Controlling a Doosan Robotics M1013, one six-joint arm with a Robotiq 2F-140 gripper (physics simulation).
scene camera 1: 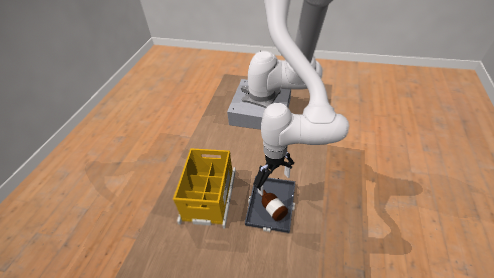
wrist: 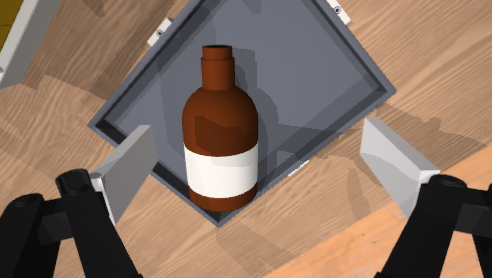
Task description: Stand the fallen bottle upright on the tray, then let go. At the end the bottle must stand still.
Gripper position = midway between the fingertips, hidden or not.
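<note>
My gripper is at point(wrist: 256, 139), and there's a brown bottle point(wrist: 219, 120) that I can see as well. I can also see a dark grey tray point(scene camera 1: 257, 216), and the wrist view shows me that tray point(wrist: 310, 79) too.
</note>
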